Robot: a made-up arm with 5 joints.
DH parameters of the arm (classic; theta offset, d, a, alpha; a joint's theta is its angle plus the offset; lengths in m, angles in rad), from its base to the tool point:
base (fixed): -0.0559 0 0.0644 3.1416
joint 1: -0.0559 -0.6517 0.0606 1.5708
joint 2: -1.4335 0 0.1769 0
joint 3: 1.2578 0 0.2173 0
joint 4: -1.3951 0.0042 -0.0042 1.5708
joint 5: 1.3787 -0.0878 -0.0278 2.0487
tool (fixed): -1.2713 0.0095 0 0
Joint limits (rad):
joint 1: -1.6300..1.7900
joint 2: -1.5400..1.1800
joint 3: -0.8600..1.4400
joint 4: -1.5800..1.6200
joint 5: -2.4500..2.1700
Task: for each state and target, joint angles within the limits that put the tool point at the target. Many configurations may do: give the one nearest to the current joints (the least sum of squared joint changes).
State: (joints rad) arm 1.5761 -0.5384 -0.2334 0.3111 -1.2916
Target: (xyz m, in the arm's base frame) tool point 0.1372 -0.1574 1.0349
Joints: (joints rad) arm 1.1012 -0.6075 -0.3235 0.2725 -1.3658
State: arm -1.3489 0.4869 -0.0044 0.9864 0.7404
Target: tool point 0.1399 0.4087 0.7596
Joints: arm -1.4246 0.3139 -0.2160 0.9063 0.7595
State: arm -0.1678 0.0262 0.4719 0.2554 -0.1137
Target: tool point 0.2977 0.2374 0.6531
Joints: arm -0.8755 0.0267 0.6038 0.3142 -0.1335
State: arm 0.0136 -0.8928 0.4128 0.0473 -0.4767
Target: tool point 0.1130 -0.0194 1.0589
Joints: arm -0.1497 -0.9631 -0.1062 -0.1484 -0.4730
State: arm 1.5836 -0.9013 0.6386 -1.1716 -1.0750
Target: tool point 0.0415 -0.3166 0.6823
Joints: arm 1.6077 -0.2289 1.0481 -0.9641 -1.1129
